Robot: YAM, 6 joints.
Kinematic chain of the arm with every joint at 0, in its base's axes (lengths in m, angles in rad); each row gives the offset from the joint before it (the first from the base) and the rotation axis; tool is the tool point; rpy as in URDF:
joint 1: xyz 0 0 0.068 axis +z
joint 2: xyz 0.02 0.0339 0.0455 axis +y
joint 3: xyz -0.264 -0.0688 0 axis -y
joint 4: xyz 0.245 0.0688 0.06 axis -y
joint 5: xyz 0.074 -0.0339 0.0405 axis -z
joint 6: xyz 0.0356 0 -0.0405 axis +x
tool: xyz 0 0 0 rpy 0 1.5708 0
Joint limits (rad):
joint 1: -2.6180..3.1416
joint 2: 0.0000..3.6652
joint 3: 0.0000..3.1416
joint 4: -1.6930..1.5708
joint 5: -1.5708..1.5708
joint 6: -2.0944..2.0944
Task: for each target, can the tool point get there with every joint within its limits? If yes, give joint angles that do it. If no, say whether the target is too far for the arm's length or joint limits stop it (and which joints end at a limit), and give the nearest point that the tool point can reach.
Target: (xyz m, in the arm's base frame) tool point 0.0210 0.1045 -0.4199
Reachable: no: joint limits stop it (at a limit: joint 2) | nearest point 0.0252 0.1254 -0.3596 | short by 0.064 m
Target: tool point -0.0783 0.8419 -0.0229
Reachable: no: too far | nearest point -0.0590 0.6347 0.0115 | short by 0.211 m
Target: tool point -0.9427 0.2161 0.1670
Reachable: no: too far | nearest point -0.6285 0.1441 0.1488 | short by 0.323 m
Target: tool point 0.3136 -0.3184 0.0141
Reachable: yes | joints -0.8541 2.4572 1.2629 0.5193 -0.8713 -0.4175
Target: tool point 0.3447 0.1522 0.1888
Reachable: yes | joints 0.5056 1.8905 0.9166 0.8984 1.2516 0.5350
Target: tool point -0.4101 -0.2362 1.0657
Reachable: no: too far | nearest point -0.2503 -0.1445 0.6786 | short by 0.429 m
